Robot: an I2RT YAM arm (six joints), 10 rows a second.
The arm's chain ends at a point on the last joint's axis. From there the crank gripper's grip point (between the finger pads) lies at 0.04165 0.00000 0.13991 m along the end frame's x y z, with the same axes.
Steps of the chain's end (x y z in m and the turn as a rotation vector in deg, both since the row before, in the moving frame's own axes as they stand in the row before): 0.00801 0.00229 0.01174 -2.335 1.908 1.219; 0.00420 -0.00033 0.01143 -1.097 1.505 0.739; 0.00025 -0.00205 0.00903 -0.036 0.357 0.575; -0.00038 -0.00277 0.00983 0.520 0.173 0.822; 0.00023 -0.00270 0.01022 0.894 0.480 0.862; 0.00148 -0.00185 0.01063 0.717 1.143 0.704; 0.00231 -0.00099 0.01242 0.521 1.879 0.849; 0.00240 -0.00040 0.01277 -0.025 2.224 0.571; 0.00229 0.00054 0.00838 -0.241 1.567 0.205
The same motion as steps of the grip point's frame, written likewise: 0.01257 0.00890 0.01014 -2.335 1.908 1.219; 0.00784 0.00290 0.01026 -1.097 1.505 0.739; 0.00112 -0.00154 0.00877 -0.036 0.357 0.575; 0.00005 -0.00344 0.00970 0.520 0.173 0.822; 0.00141 -0.00424 0.00985 0.894 0.480 0.862; 0.00427 -0.00307 0.00976 0.717 1.143 0.704; 0.00688 -0.00160 0.01098 0.521 1.879 0.849; 0.00780 0.00010 0.01105 -0.025 2.224 0.571; 0.00610 0.00128 0.00719 -0.241 1.567 0.205
